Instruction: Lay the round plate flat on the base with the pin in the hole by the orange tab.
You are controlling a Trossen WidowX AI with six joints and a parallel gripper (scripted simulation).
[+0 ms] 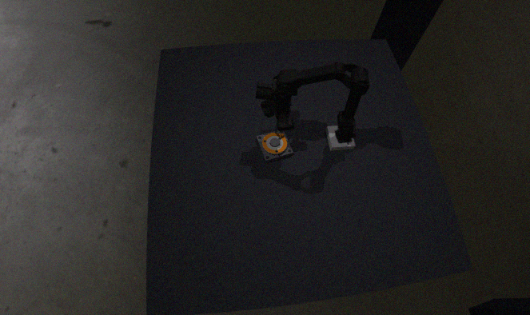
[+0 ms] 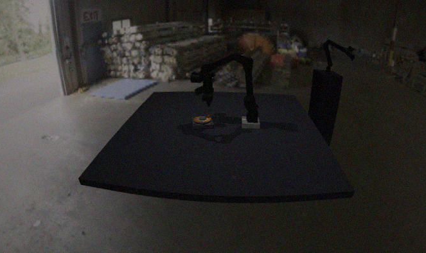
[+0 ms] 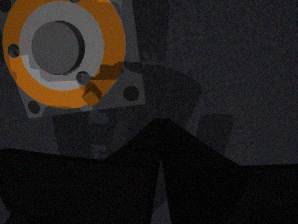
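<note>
The grey base is 40 mm ahead of my gripper tip, 80 mm to the left of it and 60 mm below it.
</note>
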